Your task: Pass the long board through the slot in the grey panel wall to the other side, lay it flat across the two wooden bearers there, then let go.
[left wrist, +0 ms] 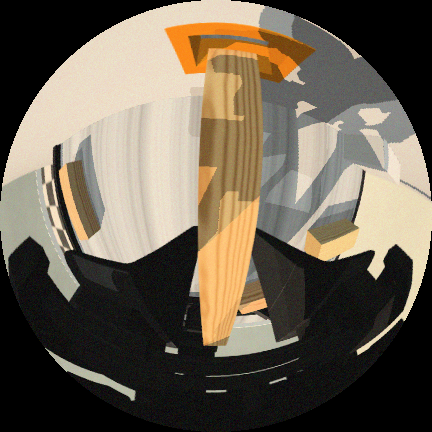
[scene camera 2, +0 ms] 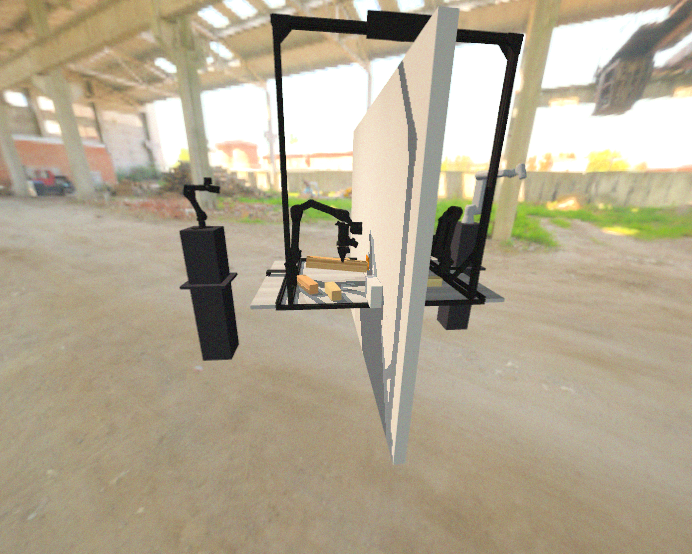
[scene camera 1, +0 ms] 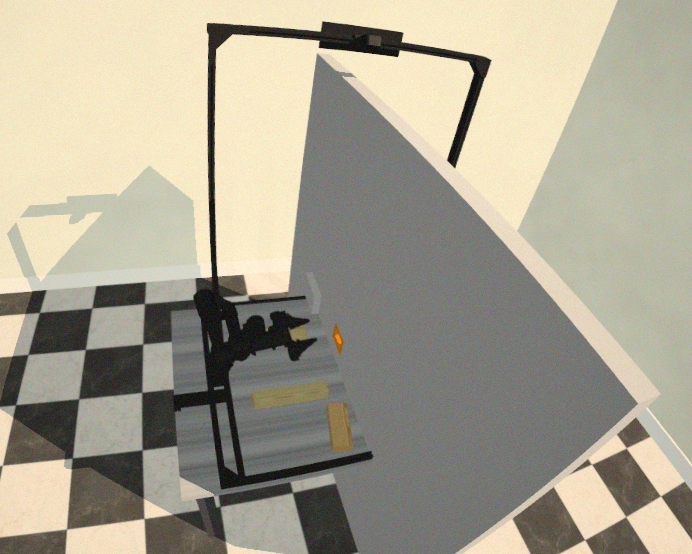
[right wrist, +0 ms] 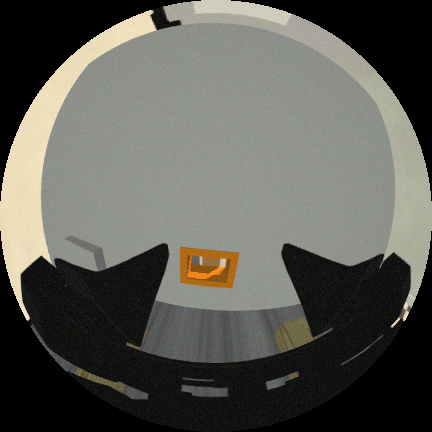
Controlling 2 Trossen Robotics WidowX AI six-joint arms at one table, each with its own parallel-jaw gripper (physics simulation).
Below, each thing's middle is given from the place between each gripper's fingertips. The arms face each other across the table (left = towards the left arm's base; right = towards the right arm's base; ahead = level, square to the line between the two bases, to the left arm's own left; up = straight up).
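Relative to the orange-framed slot [left wrist: 282,53], my left hand is 170 mm to the left of the slot and 10 mm above the slot.
Relative to the orange-framed slot, my right hand is 10 mm past the slot, 130 mm to the right of the slot and 80 mm above the slot.
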